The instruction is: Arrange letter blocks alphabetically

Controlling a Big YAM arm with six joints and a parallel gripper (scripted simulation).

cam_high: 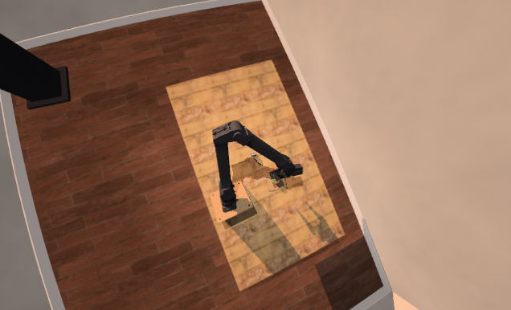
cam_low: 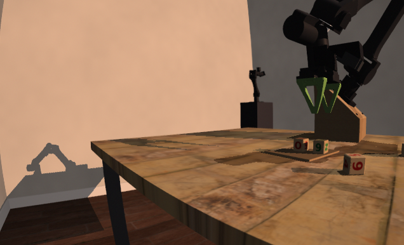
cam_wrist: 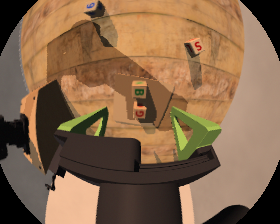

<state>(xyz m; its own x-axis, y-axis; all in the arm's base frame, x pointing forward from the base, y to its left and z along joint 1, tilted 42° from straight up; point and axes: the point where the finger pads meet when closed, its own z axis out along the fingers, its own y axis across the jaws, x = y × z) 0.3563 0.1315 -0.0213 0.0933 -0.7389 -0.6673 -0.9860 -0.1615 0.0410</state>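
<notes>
Now: hand 10 mm short of the thin brown mat, 50 mm to the left of it and 100 mm above it. The rest, counted from my hand: block: 90 mm below.
</notes>
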